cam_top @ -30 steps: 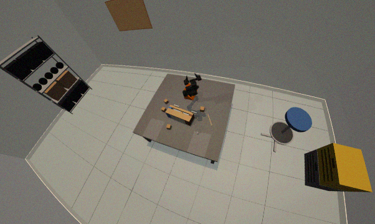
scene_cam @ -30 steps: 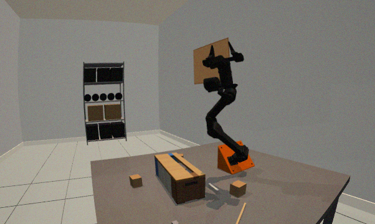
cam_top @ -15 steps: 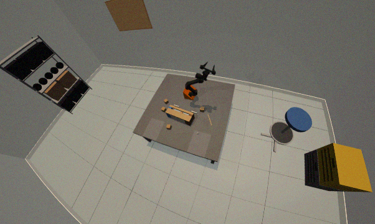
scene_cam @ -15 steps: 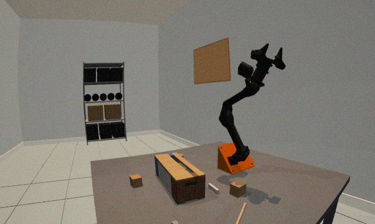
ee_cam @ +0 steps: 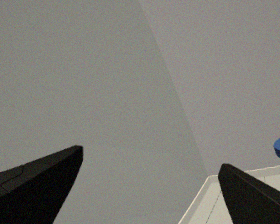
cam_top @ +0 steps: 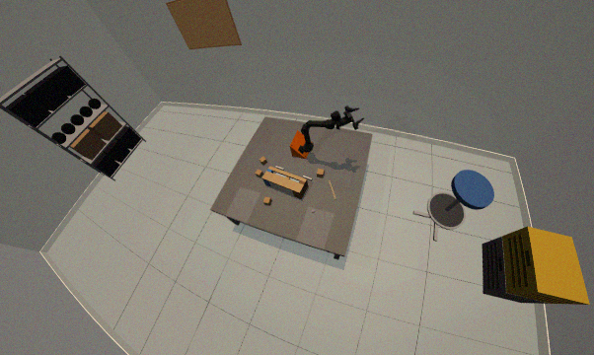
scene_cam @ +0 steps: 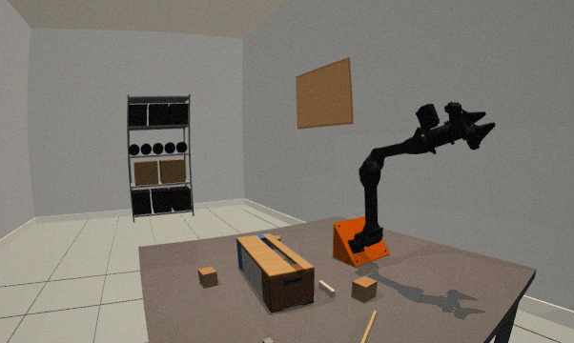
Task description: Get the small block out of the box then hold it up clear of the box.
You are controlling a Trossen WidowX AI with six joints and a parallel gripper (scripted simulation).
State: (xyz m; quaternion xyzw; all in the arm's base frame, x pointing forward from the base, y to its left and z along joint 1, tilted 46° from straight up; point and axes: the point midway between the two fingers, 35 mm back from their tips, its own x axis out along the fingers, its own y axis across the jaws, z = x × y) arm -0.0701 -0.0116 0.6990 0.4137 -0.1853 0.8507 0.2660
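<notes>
Right now the tan block is 50 cm to the right of my gripper tip, 48 cm below it and 48 cm ahead of it. From my gripper tip the other things lie so: box: 51 cm below, 50 cm to the right, 47 cm ahead; then wooden stick: 57 cm below, 41 cm ahead, 10 cm to the right.
</notes>
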